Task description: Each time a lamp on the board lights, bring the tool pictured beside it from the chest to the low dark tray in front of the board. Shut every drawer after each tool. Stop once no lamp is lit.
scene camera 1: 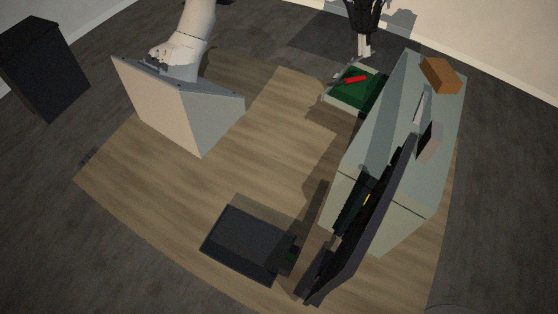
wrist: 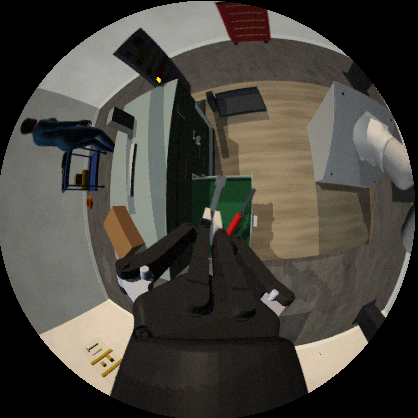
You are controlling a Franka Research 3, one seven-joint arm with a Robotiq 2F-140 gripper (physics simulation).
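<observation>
My gripper (scene camera 1: 364, 52) (wrist: 209, 216) is shut on a thin grey wrench (wrist: 215, 200) and holds it above the open green-lined drawer (scene camera 1: 367, 86) (wrist: 201, 198), at the far end of the pale chest (scene camera 1: 446, 107) (wrist: 142, 175). The wrench's wide end points away from the gripper. A red-handled screwdriver (scene camera 1: 355, 79) (wrist: 234, 224) lies in the drawer. The dark board (scene camera 1: 376, 212) (wrist: 141, 47) is seen nearly edge-on in the scene view; a yellow lamp (wrist: 158, 79) is lit on it. The pictures are too dark to read. The low dark tray (scene camera 1: 245, 240) (wrist: 242, 101) shows no tool.
A brown block (scene camera 1: 442, 75) (wrist: 123, 231) and a grey box (scene camera 1: 433, 140) (wrist: 120, 119) stand on the chest. A small dark box with green (scene camera 1: 290, 256) adjoins the tray. The arm's pale pedestal (scene camera 1: 165, 105) (wrist: 345, 135) stands across the wooden surface. A person (wrist: 60, 134) stands beyond the chest.
</observation>
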